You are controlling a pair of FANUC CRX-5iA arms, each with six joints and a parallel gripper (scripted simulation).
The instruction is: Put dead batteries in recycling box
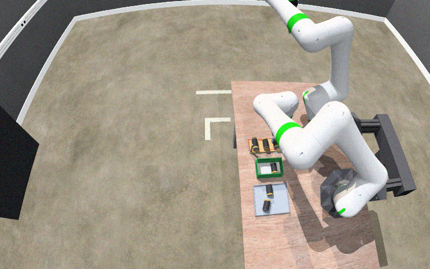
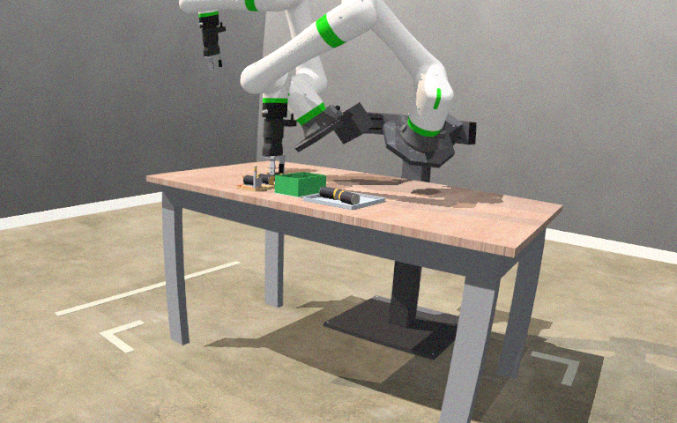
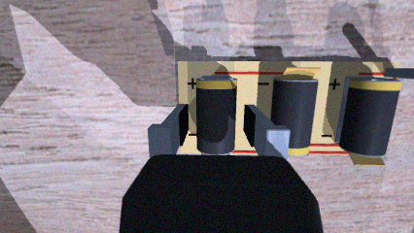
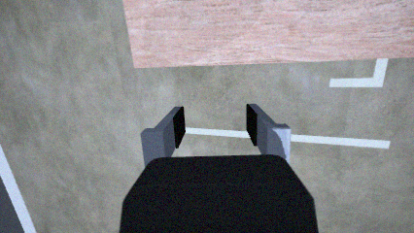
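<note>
My left hand is 80 mm short of the green recycling box, 160 mm to the right of it and 40 mm above it. Round my left hand: grey tray 100 mm ahead, 340 mm to the left, 50 mm below.
</note>
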